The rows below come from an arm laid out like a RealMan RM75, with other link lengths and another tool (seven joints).
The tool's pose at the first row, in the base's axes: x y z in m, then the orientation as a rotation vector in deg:
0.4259, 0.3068, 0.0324, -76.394, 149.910, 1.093
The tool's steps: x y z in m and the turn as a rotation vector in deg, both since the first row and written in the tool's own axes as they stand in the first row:
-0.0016, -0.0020, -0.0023, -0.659, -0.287, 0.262
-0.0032, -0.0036, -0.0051, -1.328, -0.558, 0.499
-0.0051, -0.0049, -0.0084, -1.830, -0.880, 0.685
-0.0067, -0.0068, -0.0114, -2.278, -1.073, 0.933
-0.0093, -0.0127, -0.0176, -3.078, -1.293, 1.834
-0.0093, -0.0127, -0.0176, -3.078, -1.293, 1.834
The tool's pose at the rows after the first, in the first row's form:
0.4280, 0.3067, 0.0351, -76.164, 150.066, 2.186
0.4297, 0.3067, 0.0383, -75.972, 150.216, 3.279
0.4313, 0.3071, 0.0420, -75.773, 150.231, 4.178
0.4332, 0.3069, 0.0454, -75.520, 150.373, 4.931
0.4383, 0.3049, 0.0524, -74.505, 151.026, 6.265
0.4383, 0.3049, 0.0524, -74.505, 151.026, 6.265

